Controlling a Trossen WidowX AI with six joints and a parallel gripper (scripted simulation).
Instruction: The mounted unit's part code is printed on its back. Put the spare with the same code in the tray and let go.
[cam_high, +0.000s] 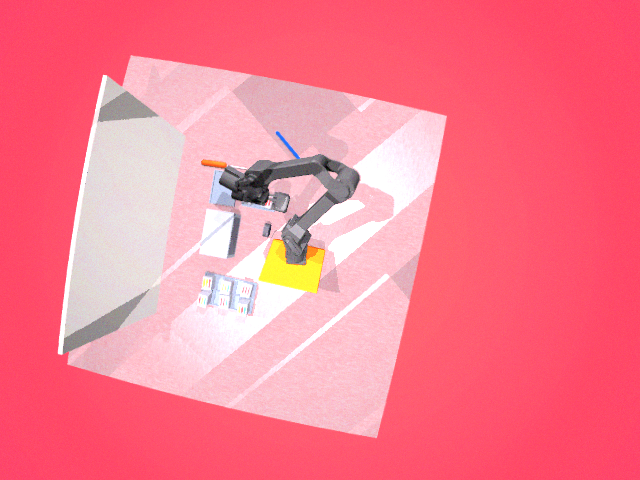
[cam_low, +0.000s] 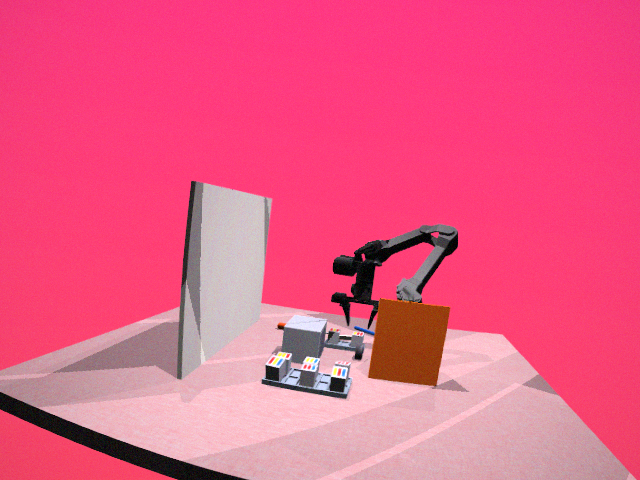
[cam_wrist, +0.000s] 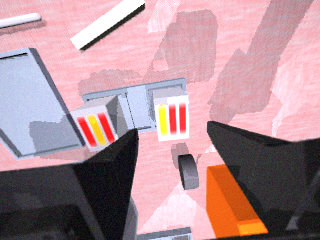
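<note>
Now: the grey spare block 3 cm below my gripper tip. From my gripper tip the other things lie so: black tape roll 10 cm to the left, 5 cm below, 1 cm behind; white strip 10 cm to the right, 6 cm below, 3 cm ahead; grey holder 6 cm below, 3 cm ahead.
</note>
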